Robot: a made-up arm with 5 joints.
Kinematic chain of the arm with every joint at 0, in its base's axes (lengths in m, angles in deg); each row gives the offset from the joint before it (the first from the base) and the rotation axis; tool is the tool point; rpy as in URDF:
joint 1: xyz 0 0 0.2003 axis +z
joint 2: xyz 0 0 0 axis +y
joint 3: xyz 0.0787 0 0.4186 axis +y
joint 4: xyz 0.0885 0 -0.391 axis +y
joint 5: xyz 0.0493 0 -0.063 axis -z
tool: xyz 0 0 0 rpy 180 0 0
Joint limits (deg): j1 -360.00..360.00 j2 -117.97..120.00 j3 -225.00..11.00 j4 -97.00..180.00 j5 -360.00..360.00
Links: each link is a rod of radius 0.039 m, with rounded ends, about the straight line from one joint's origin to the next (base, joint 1, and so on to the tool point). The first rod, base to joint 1, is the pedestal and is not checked.
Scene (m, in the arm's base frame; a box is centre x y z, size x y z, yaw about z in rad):
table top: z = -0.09
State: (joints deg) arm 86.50 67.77 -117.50 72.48 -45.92
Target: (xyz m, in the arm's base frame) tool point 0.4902 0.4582 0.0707
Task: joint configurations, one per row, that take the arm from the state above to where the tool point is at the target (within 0.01 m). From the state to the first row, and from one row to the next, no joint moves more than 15 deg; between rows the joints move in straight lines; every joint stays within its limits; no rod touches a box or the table.
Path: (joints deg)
1: 72.02 62.03 -107.73 76.19 -45.92
2: 57.55 56.29 -97.95 79.90 -45.92
3: 43.07 50.54 -88.18 83.61 -45.92

